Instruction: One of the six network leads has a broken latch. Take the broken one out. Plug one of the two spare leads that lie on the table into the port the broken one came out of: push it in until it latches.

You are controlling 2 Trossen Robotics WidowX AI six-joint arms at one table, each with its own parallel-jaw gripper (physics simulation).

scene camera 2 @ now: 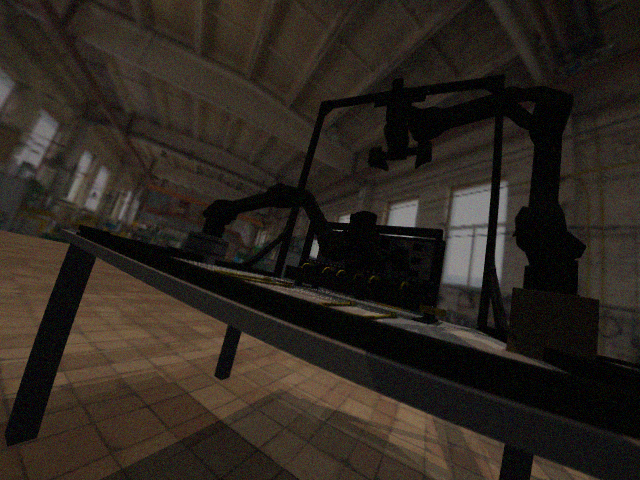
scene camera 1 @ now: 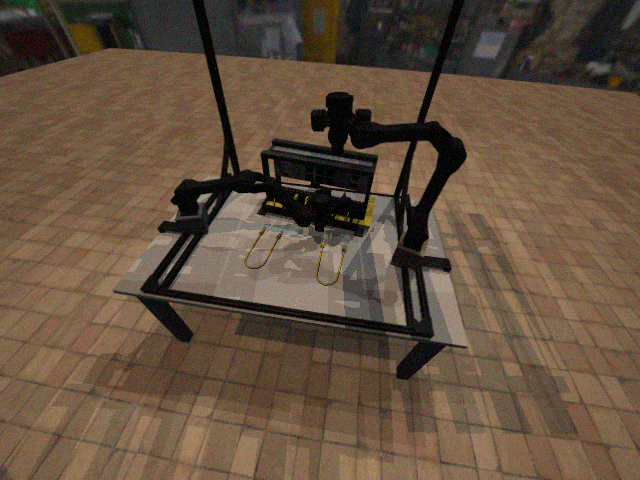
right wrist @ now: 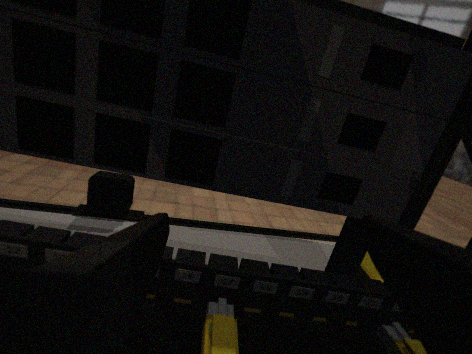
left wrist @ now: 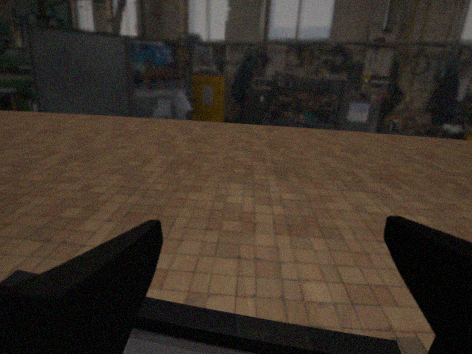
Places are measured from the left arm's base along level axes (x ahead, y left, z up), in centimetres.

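Pixels of known places: left gripper, fingertip midpoint: (scene camera 2: 401,169) (left wrist: 272,228); right gripper, fingertip midpoint: (scene camera 2: 385,266) (scene camera 1: 335,192) (right wrist: 264,223); left arm's base at its link origin: (scene camera 2: 550,295) (scene camera 1: 413,243); right arm's base at its link origin: (scene camera 2: 210,236) (scene camera 1: 189,210).
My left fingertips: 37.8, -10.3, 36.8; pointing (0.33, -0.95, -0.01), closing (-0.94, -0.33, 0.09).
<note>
Ahead of a thing's pixels: the offset from my left fingertips to its top centre, as dx, dy, dz. "pt": to the spot under its first point.
Two yellow spare leads lie in U shapes on the table: the left one {pt +13.5, +43.0, -46.6} (scene camera 1: 253,268) and the right one {pt -14.7, +36.2, -46.5} (scene camera 1: 327,284). The dark patch panel (right wrist: 227,281) has a row of numbered ports. Yellow plugged leads {pt +0.4, +4.0, -38.7} (scene camera 2: 373,279) arch along its front. In the right wrist view one yellow plug {pt +0.6, +2.5, -37.5} (right wrist: 221,334) with a clear tip stands between the fingers, and another plug {pt -7.7, +0.3, -37.5} (right wrist: 411,346) is by the right finger. Which latch is broken cannot be told. My right gripper (right wrist: 264,223) (scene camera 1: 321,200) is open in front of the panel. My left gripper (left wrist: 272,228) (scene camera 1: 339,121) is open and empty, high above the rack.
A dark upright rack (scene camera 1: 371,175) with square openings stands behind the panel; its top bar lies below the left gripper in scene camera 1. Yellow surfaces {pt -16.8, -6.7, -43.0} (scene camera 1: 371,212) show at the panel's right end. Black frame rails (scene camera 1: 289,310) edge the table, and tall black posts (scene camera 1: 216,85) rise behind it.
</note>
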